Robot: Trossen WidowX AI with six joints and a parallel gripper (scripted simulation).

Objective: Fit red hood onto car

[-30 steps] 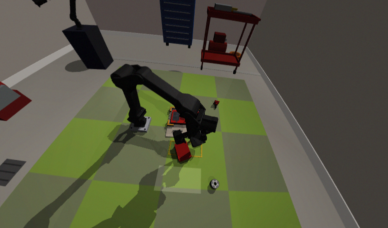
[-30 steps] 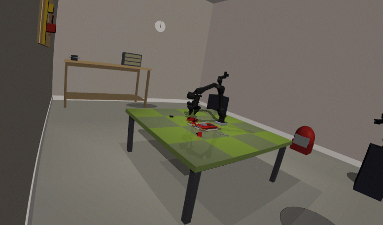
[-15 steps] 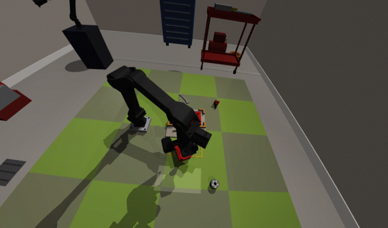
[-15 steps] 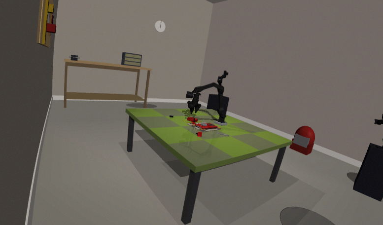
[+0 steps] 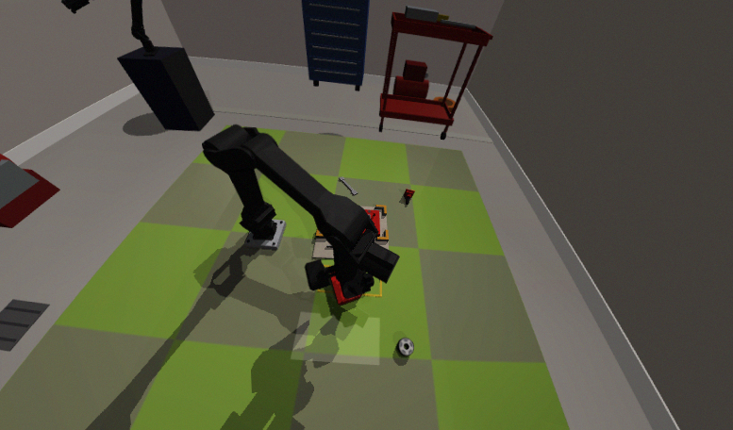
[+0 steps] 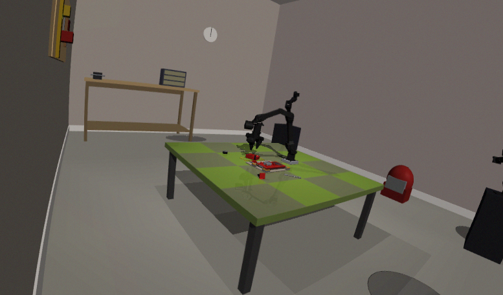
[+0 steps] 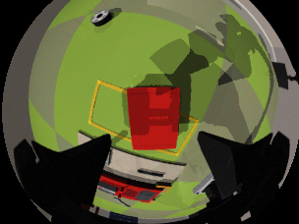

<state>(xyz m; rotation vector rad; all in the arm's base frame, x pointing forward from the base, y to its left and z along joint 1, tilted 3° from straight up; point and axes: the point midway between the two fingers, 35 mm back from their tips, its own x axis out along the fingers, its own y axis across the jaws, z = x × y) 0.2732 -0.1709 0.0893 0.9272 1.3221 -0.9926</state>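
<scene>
The red hood is 60 mm below my gripper tip. From my gripper tip the other things lie so: grey engine block: 230 mm to the left, 60 mm ahead, 50 mm below; then wrench: 430 mm to the left, 70 mm below; then wheel: 160 mm to the right, 160 mm ahead, 60 mm below.
</scene>
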